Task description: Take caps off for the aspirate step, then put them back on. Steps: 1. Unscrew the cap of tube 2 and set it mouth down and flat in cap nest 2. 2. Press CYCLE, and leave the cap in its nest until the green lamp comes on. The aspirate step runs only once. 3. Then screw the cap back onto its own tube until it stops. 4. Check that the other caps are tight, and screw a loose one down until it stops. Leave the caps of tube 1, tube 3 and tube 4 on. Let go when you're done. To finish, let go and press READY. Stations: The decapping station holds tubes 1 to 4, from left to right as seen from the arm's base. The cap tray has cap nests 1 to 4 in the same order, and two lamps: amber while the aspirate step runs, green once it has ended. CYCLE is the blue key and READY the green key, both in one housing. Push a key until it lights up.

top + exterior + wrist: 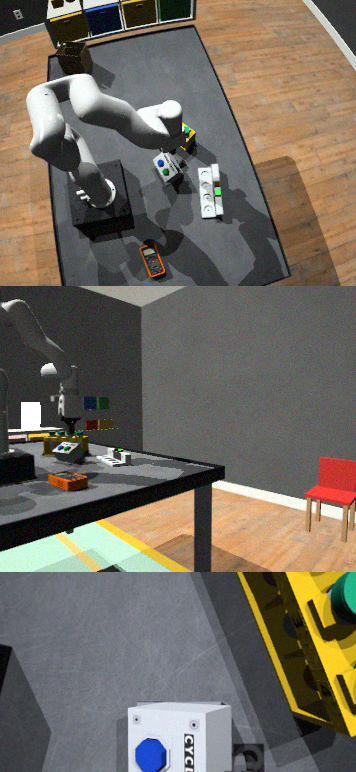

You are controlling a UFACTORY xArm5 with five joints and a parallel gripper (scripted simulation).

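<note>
The green key is 40 mm behind my hand, 50 mm to the right of it and 80 mm below it. Round my hand: blue key: 50 mm behind, 10 mm to the right, 80 mm below; then key housing: 30 mm behind, 30 mm to the right, 90 mm below.
</note>
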